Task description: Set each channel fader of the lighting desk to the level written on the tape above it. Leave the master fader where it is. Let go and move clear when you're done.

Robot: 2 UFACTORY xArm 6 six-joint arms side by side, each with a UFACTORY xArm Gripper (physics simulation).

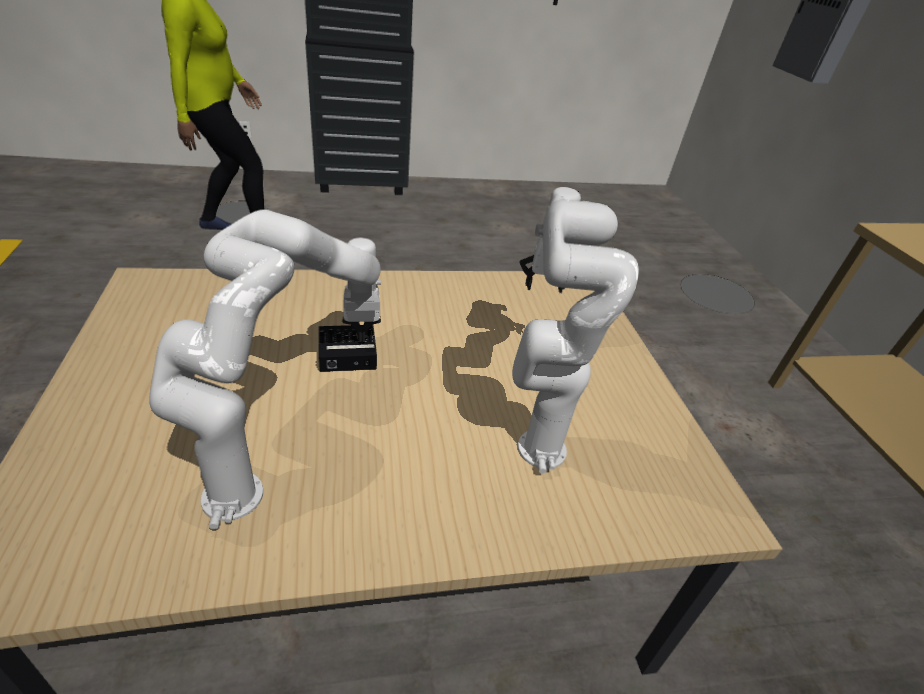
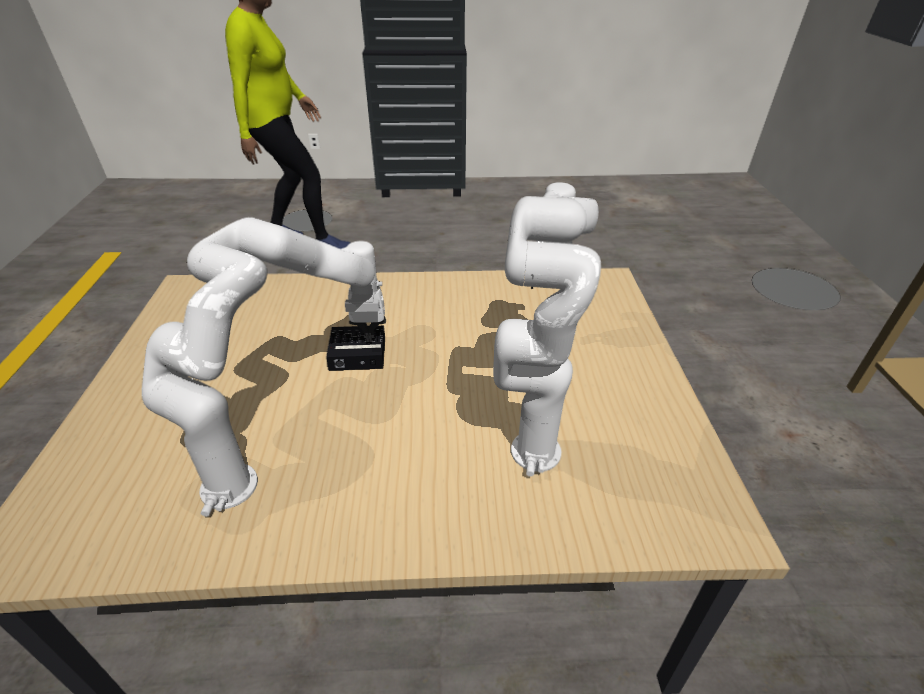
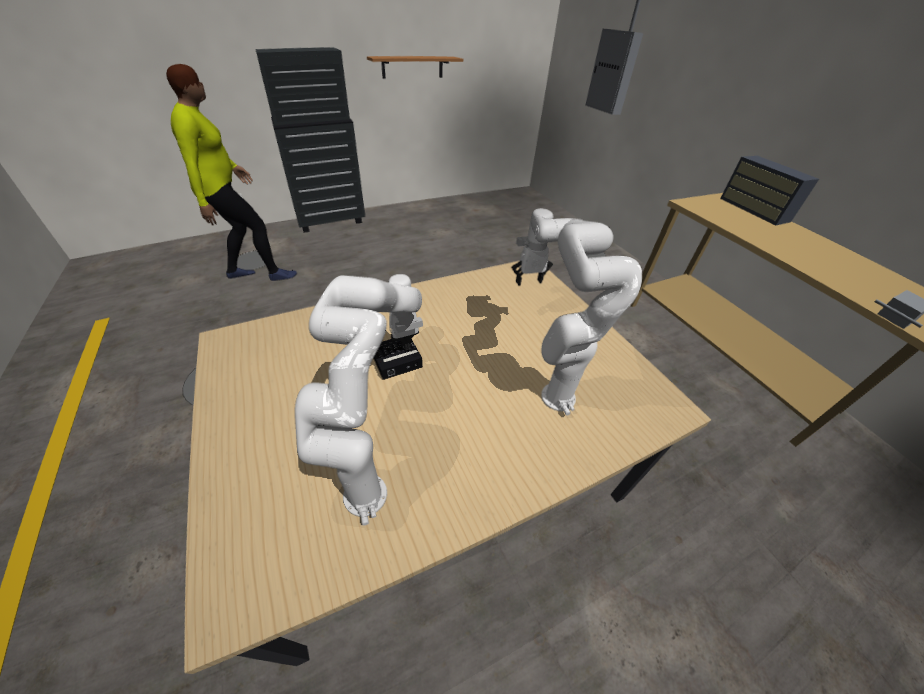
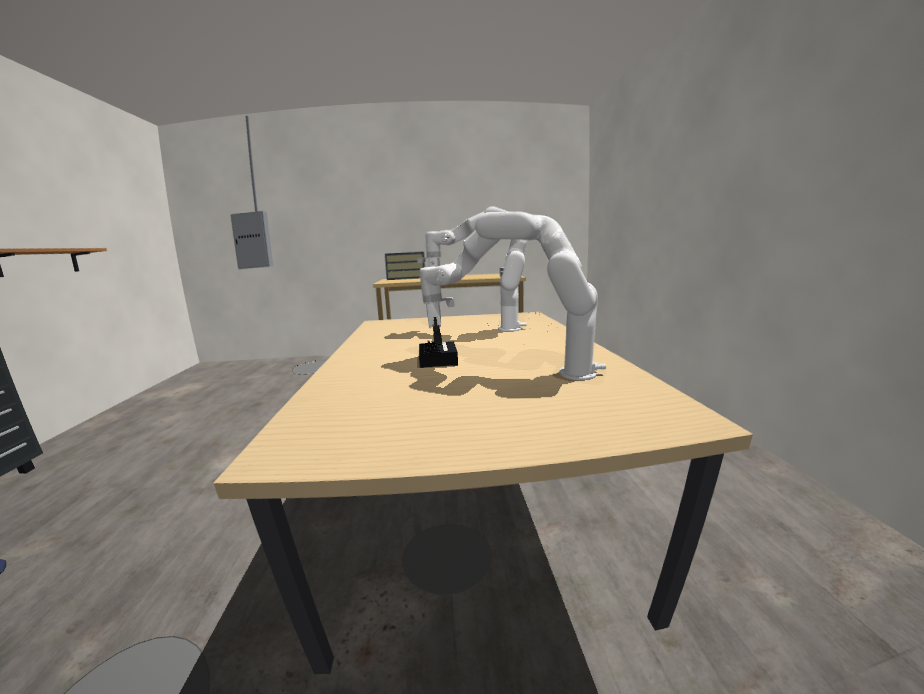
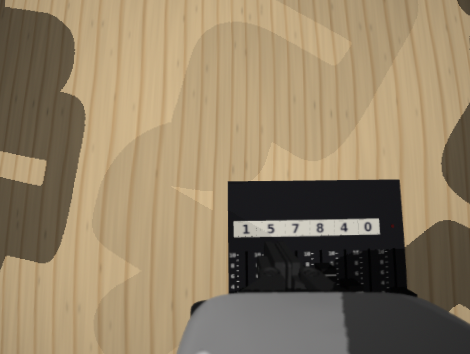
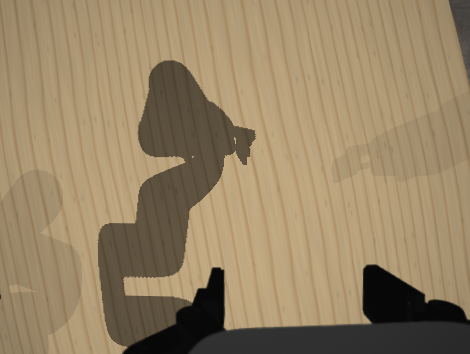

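Pixels of known places: left gripper, fingertip midpoint: (image 1: 361, 339) (image 2: 369, 339) (image 3: 406, 348) (image 4: 438, 343) (image 5: 273, 258); right gripper, fingertip midpoint: (image 1: 544, 289) (image 3: 528, 283) (image 6: 293, 290); left arm's base, link origin: (image 1: 233, 496) (image 2: 229, 486) (image 3: 365, 495) (image 4: 577, 373); right arm's base, link origin: (image 1: 541, 449) (image 2: 535, 451) (image 3: 558, 397) (image 4: 509, 329).
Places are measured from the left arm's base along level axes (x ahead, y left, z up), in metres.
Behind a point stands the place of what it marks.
Observation:
The black lighting desk (image 1: 345, 363) @[x 0.423, y -0.209, z 0.029 m] (image 2: 354, 361) @[x 0.423, y -0.216, z 0.035 m] (image 3: 401, 368) @[x 0.423, y -0.213, z 0.033 m] (image 4: 439, 360) @[x 0.484, y -0.130, z 0.026 m] (image 5: 310, 197) @[x 0.440, y -0.221, z 0.055 m] sits on the table. Its white tape (image 5: 307, 228) @[x 0.467, y -0.222, z 0.055 m] reads 1, 5, 7, 8, 4, 0. A fader cap (image 5: 327, 273) @[x 0.499, y -0.208, z 0.068 m] with a pale line shows below the 8. Other caps are dark or hidden by my gripper body, and the master fader's cap cannot be made out. My left gripper (image 5: 273, 258) @[x 0.494, y -0.251, z 0.061 m] (image 4: 437, 340) @[x 0.494, y -0.251, z 0.061 m] points down at the desk, its fingers together around the 5 and 7 columns; no cap shows between them. My right gripper (image 6: 293, 290) @[x 0.533, y -0.769, z 0.237 m] (image 3: 530, 279) @[x 0.533, y -0.769, z 0.237 m] is open and empty, high above the table's far right part.
The wooden table (image 1: 448, 522) @[x -0.075, y -0.474, z 0.000 m] (image 4: 485, 448) @[x 0.351, y 0.434, z 0.000 m] carries both arms. A person (image 1: 205, 67) (image 3: 205, 156) stands beyond the table's far side, near a dark drawer cabinet (image 1: 360, 112) (image 3: 319, 171). A wooden side bench (image 3: 821, 257) stands at the right.

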